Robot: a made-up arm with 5 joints.
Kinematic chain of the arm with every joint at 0, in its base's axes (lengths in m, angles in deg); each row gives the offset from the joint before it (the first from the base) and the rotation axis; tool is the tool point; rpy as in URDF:
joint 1: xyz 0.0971 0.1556 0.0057 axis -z
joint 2: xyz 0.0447 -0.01 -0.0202 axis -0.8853 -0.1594 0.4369
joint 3: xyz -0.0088 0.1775 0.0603 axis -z
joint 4: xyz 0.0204 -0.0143 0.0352 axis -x
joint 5: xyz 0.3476 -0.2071 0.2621 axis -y
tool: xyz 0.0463 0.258 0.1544 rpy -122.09 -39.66 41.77
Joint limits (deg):
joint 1: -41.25..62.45
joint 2: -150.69..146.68
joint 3: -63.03..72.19
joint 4: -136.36..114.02
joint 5: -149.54..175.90
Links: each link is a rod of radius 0.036 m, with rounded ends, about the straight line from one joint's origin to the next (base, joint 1, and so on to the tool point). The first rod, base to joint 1, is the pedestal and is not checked.
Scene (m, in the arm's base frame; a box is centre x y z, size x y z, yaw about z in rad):
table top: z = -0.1
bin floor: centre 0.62 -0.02 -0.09 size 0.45 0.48 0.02 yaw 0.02
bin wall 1: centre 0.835 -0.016 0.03 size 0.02 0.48 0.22 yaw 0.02
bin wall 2: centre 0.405 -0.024 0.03 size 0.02 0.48 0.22 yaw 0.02
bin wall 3: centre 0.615 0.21 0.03 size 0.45 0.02 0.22 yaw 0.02
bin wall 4: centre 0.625 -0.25 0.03 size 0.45 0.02 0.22 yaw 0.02
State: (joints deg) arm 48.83 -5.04 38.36 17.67 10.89
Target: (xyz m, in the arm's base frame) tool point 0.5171 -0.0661 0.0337
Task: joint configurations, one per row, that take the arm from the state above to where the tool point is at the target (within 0.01 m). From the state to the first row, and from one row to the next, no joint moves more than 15 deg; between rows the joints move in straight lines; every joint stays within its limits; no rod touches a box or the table.
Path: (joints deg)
1: 40.11 -5.83 43.19 25.73 -4.00
2: 31.40 -6.63 48.03 33.79 -18.89
3: 22.68 -7.42 52.86 41.85 -33.79
4: 13.96 -8.21 57.69 49.92 -48.68
5: 5.24 -9.01 62.52 57.98 -63.57
6: -3.47 -9.80 67.36 66.04 -78.46
7: -12.19 -10.60 72.19 74.10 -93.36

